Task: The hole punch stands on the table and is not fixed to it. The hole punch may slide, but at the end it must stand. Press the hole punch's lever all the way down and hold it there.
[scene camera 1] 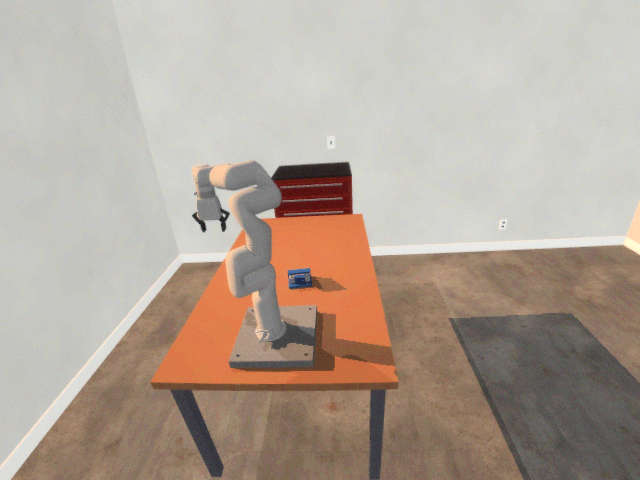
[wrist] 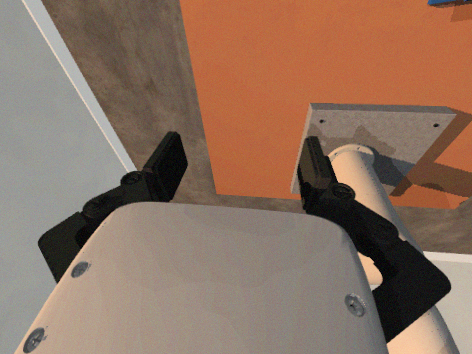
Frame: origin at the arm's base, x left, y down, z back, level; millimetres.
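Seen in the pictures: gripper, between the fingertips: [scene camera 1: 214, 231] [wrist: 240, 150]; arm's base, origin of its link: [scene camera 1: 271, 330] [wrist: 347, 161].
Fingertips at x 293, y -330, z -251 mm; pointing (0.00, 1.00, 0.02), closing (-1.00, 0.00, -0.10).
Offsets run from my fingertips to a thing's middle. "spot": to the spot under its first point. Level surfaces: height alone.
The blue hole punch {spot: dx -325, dy +354, dz -159 mm} [scene camera 1: 299, 279] stands on the orange table {dy +366 mm} [scene camera 1: 338, 248] [wrist: 250, 60], beyond the robot's base and right of the arm in the scene view. In the wrist view a small blue part of the hole punch {spot: dx -308, dy +354, dz -95 mm} [wrist: 447, 2] shows at the top right edge. Its lever is too small to judge. My gripper [scene camera 1: 212, 228] [wrist: 240, 150] is open and empty, with its fingers pointing down. It hangs high up at the table's left side, well away from the hole punch.
The arm stands on a grey base plate [scene camera 1: 242, 353] [wrist: 390, 117] near the table's front edge. A red drawer cabinet [scene camera 1: 312, 193] with a black top stands behind the table. A dark mat [scene camera 1: 537, 372] lies on the floor to the right.
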